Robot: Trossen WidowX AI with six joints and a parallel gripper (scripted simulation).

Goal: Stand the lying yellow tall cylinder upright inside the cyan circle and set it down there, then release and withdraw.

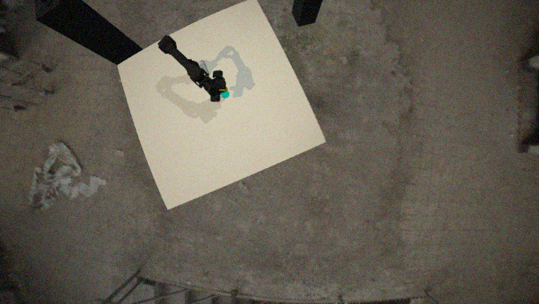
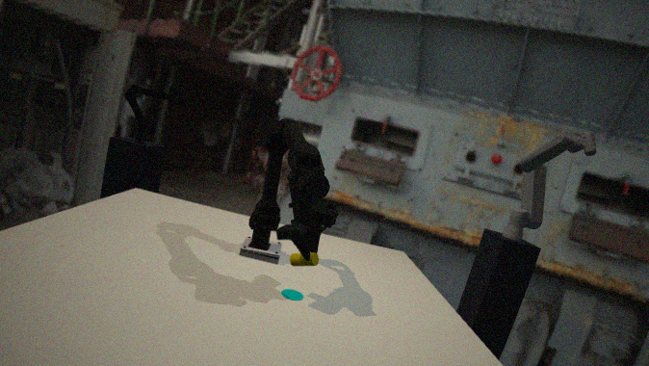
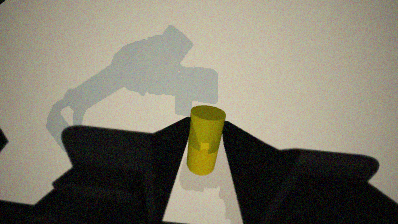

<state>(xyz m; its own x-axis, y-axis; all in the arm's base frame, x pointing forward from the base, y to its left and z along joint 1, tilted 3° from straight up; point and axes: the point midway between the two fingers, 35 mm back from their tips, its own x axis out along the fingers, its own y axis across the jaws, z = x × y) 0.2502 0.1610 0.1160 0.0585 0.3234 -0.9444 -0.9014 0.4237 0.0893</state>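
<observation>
My gripper tip is now 20 mm past the cyan circle, 20 mm to the left of it and 120 mm above it. Round my gripper tip: yellow tall cylinder (10 mm behind, 20 mm to the right, 10 mm below).
</observation>
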